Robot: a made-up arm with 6 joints.
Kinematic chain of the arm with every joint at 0, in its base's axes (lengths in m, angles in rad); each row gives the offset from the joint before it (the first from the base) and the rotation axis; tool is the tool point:
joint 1: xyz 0 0 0.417 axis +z
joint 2: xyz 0.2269 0 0 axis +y
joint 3: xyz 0 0 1.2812 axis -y
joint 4: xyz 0 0 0.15 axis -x
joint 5: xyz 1.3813 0 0 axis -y
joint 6: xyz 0.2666 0 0 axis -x
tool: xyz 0 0 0
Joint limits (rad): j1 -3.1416..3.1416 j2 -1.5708..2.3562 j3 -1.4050..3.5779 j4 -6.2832..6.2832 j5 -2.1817..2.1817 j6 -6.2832..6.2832
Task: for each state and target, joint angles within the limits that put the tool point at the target. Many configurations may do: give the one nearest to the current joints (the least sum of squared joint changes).
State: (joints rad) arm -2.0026 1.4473 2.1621 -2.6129 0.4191 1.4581
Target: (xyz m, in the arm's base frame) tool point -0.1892 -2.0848 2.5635
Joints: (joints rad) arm -1.6428 0.9731 1.9788 -2.6253 0.2993 1.4581
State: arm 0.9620 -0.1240 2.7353 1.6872 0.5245 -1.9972
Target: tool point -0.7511 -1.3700 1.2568
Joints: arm 1.1542 -0.1737 3.1462 1.6584 0.5226 -1.9972
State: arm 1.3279 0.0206 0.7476 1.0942 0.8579 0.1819
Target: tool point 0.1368 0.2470 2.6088
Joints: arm 0.7311 -0.8182 -0.0120 1.0156 0.4208 0.1819
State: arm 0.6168 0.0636 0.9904 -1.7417 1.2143 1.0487
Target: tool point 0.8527 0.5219 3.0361
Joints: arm 0.7891 0.0534 1.0820 -1.7279 1.1247 1.0487
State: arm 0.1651 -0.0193 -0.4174 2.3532 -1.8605 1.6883
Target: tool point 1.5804 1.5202 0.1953
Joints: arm 0.8415 0.8895 -0.1850 2.4704 -1.6363 1.6883
